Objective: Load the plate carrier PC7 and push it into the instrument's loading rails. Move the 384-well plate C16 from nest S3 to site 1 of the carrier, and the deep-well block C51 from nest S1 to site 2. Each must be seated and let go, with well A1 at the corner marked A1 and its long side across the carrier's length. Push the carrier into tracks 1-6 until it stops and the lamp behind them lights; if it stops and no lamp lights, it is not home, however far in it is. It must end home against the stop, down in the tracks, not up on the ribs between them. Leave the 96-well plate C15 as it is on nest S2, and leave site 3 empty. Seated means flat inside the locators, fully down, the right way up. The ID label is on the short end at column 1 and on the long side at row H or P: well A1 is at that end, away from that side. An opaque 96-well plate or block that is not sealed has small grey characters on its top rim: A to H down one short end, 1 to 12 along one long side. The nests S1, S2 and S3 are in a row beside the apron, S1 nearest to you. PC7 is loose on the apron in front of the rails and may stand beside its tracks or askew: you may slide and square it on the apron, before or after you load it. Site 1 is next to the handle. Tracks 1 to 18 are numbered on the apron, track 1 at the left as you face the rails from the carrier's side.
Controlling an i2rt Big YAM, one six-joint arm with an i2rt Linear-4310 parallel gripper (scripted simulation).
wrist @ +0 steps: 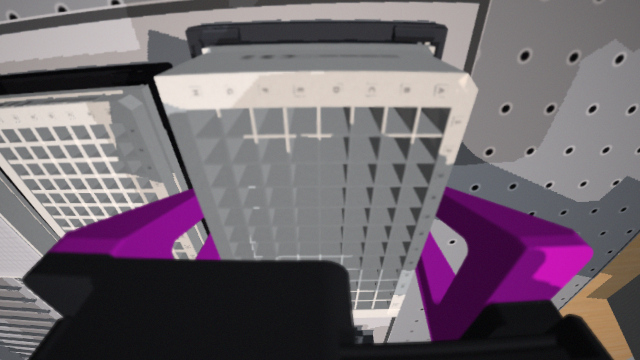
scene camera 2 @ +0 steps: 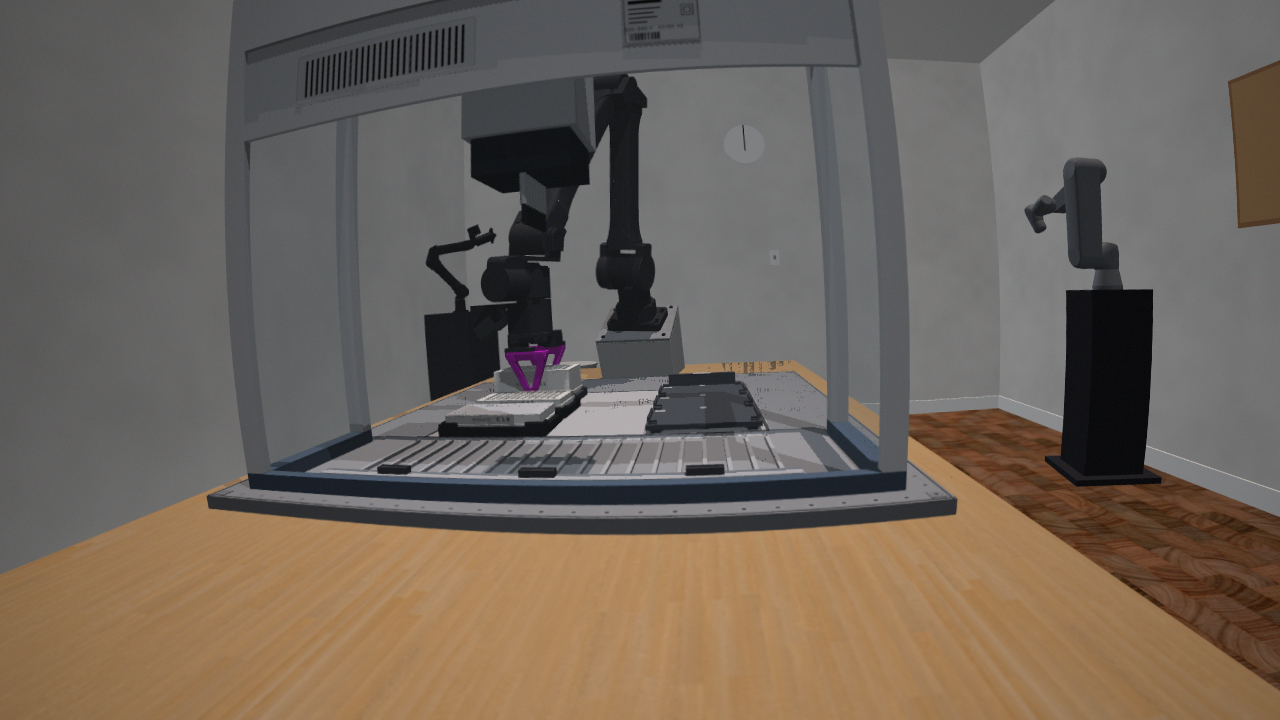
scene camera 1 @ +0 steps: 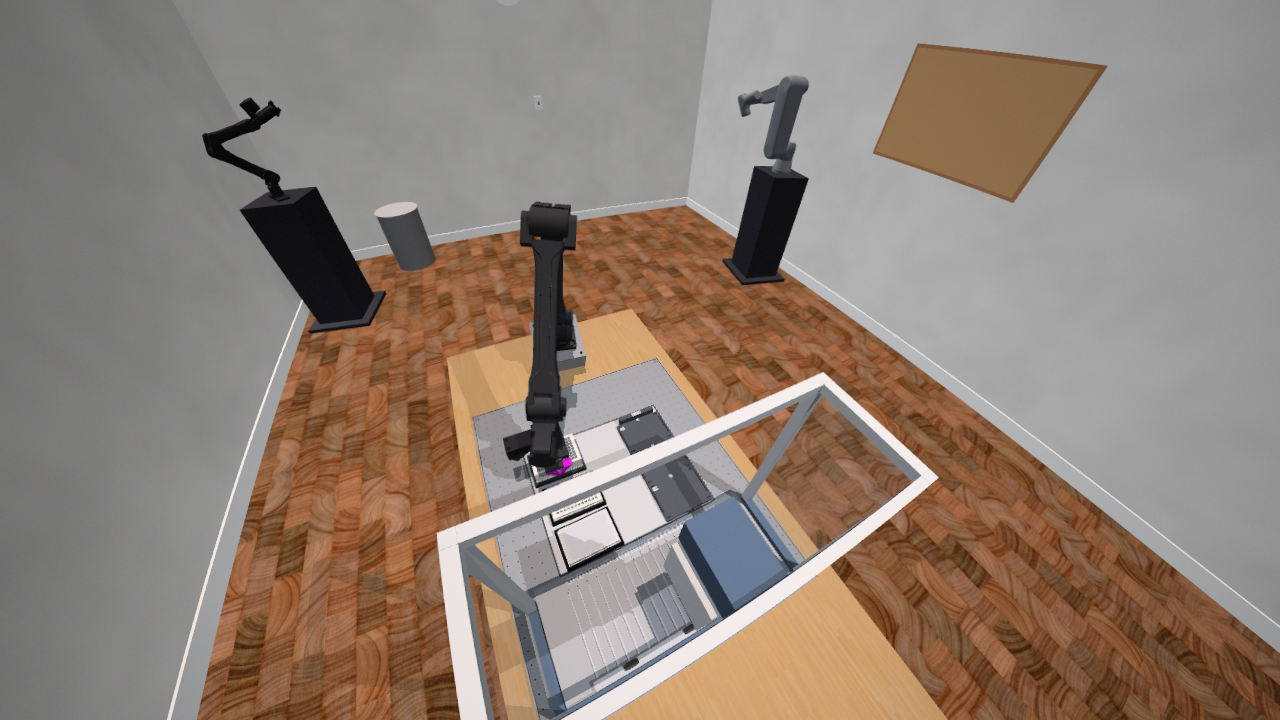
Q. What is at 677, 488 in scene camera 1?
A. A carrier PC7.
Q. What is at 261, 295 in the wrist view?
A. My gripper.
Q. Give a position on a 96-well plate C15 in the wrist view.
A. At 83, 155
